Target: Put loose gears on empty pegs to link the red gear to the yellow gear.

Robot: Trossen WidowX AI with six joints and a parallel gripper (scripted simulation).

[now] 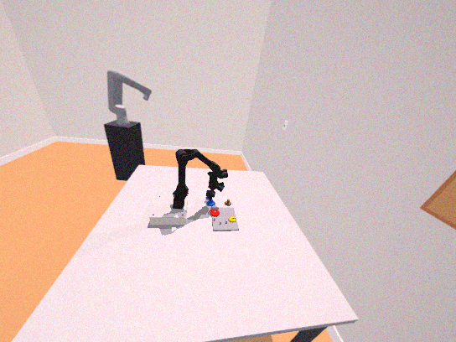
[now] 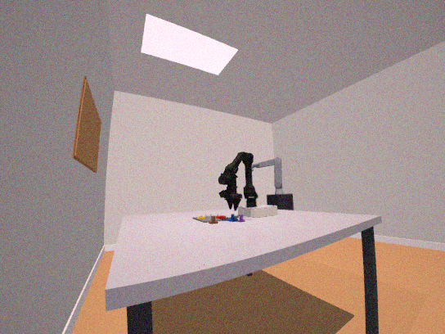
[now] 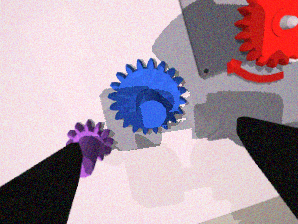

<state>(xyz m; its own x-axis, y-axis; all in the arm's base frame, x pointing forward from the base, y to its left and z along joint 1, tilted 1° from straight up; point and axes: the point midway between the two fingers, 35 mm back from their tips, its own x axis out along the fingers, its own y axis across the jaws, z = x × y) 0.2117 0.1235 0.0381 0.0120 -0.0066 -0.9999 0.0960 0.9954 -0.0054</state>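
Now: the blue gear 50 mm below my gripper tip. The rest, counted from my gripper tip: brown gear: 140 mm ahead, 20 mm to the left, 50 mm below; then purple gear: 20 mm behind, 60 mm to the left, 50 mm below; then red gear: 40 mm ahead, 110 mm to the right, 50 mm below.
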